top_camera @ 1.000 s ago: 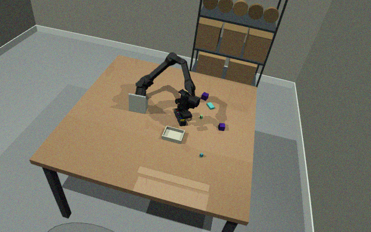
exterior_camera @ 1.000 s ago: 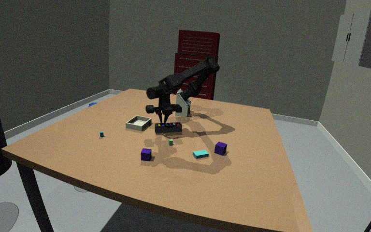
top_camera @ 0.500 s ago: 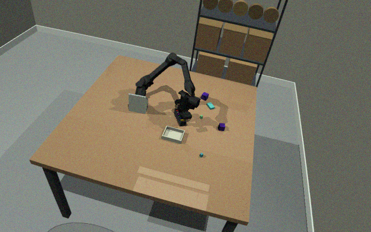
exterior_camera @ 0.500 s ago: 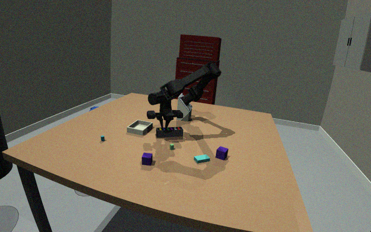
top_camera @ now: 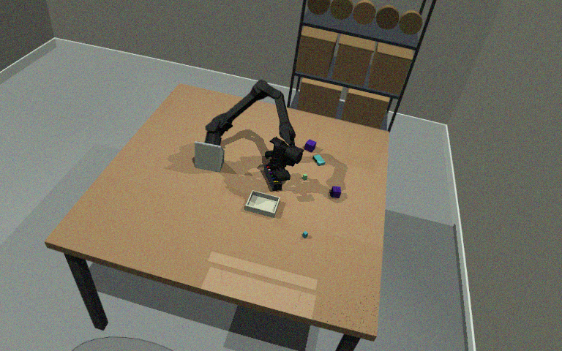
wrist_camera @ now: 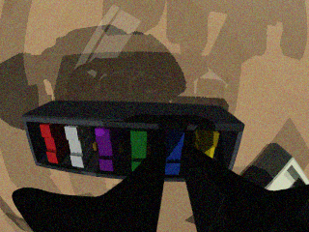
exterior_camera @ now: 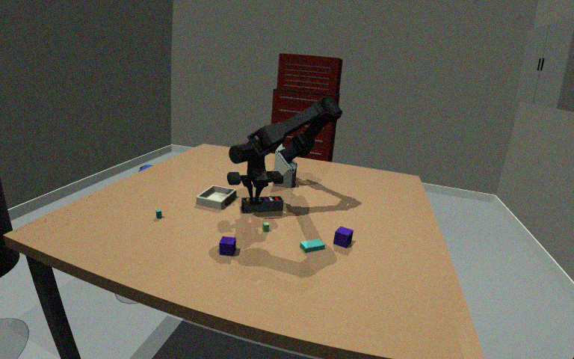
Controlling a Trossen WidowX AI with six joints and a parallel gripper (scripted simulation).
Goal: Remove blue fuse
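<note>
My gripper tip is 1 cm above the blue fuse. Round my gripper tip: tray 2 cm behind, 15 cm to the right, 3 cm below; then teal block 18 cm ahead, 24 cm to the left, 3 cm below; then small green piece 13 cm ahead, 9 cm to the left, 2 cm below.
</note>
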